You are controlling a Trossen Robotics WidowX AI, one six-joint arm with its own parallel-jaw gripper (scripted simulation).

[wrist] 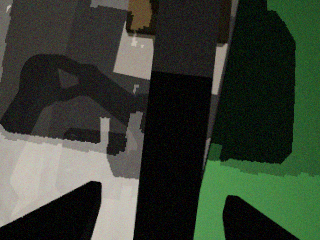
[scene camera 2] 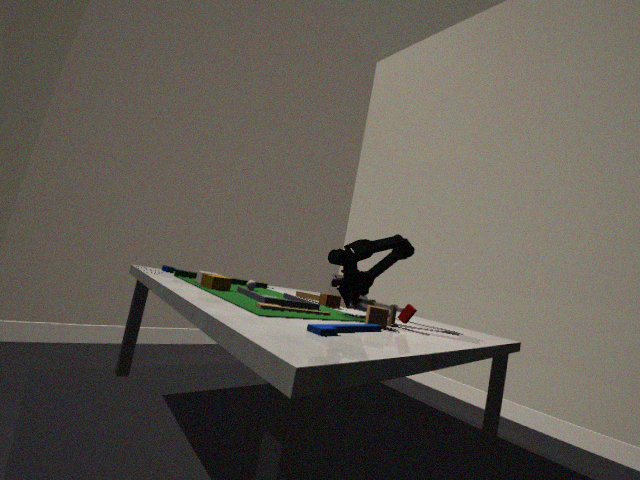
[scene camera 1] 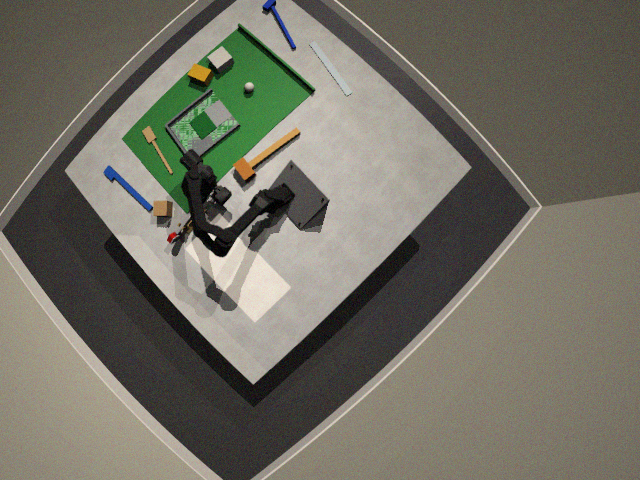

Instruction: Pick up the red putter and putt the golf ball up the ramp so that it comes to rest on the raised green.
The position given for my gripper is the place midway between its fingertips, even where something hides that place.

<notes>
In view: my gripper (scene camera 2: 351,306).
My gripper is seen too in the wrist view (wrist: 163,199).
</notes>
